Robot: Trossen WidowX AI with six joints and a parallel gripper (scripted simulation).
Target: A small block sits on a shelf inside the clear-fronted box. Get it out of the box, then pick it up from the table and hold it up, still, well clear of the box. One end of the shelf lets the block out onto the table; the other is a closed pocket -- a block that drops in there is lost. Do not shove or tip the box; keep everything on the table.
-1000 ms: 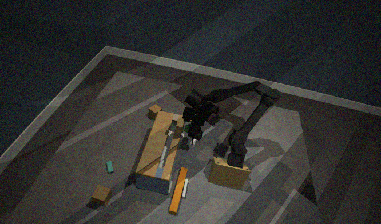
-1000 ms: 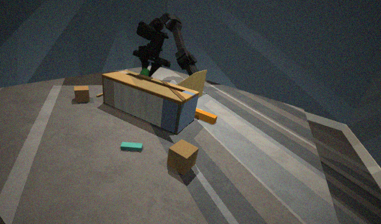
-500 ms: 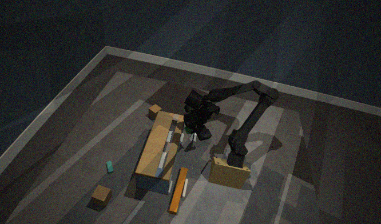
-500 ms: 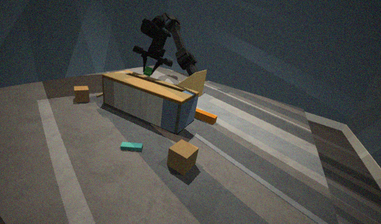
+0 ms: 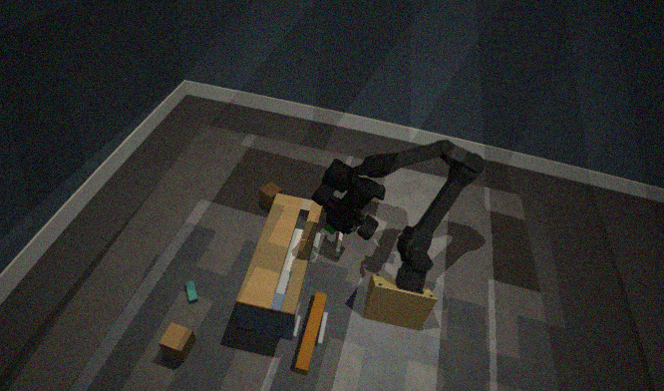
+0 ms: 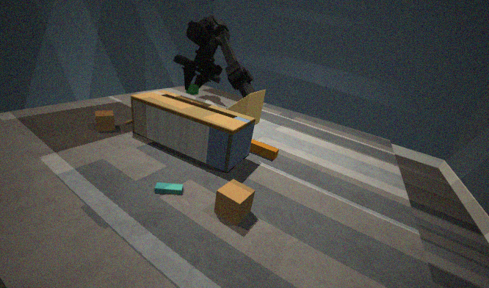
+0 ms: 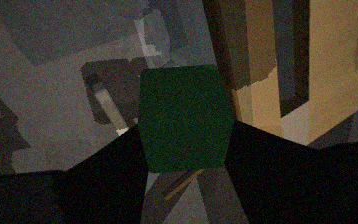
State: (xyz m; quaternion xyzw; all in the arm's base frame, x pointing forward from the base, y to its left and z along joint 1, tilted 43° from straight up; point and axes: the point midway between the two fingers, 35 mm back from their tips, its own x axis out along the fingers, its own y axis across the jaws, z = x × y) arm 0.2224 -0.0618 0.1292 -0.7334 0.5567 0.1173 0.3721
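The green block is 1 cm to the left of my gripper tip and 1 cm above it. The rest, counted from my gripper tip: orange cube: 23 cm ahead, 17 cm to the right, 11 cm below; then box: 10 cm to the left, 8 cm below, 7 cm ahead.
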